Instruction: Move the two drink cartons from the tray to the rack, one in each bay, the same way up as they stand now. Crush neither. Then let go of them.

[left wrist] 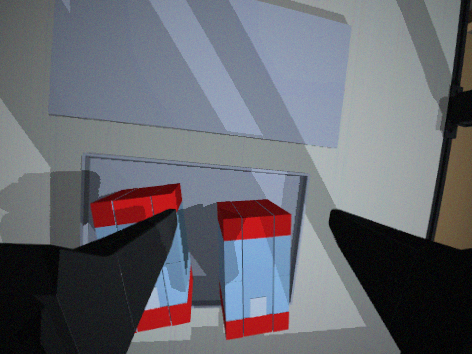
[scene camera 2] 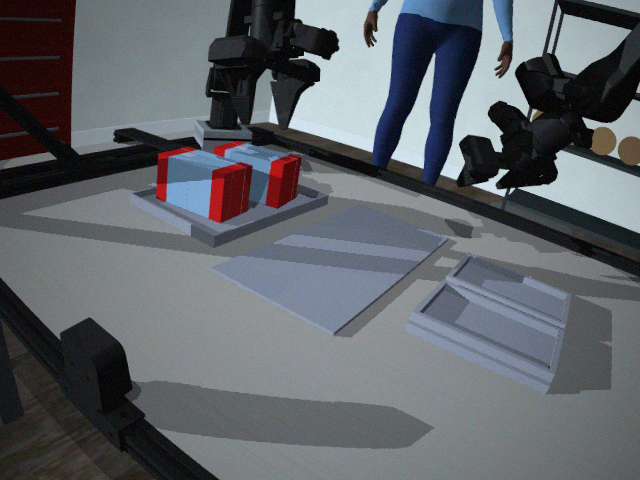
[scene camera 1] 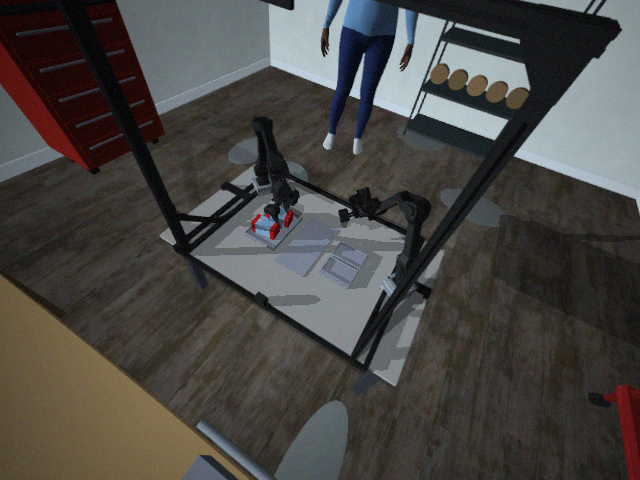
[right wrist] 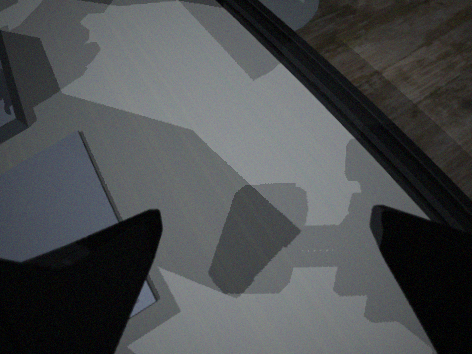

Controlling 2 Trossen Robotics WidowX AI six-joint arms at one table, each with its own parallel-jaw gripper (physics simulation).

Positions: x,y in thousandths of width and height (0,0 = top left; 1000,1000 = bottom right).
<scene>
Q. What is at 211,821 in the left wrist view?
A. My left gripper.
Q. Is my left gripper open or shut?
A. Open.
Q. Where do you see a grey tray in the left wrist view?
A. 429,524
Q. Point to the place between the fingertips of my right gripper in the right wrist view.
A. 562,617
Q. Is my right gripper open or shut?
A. Open.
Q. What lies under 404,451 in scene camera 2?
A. A grey tray.
</scene>
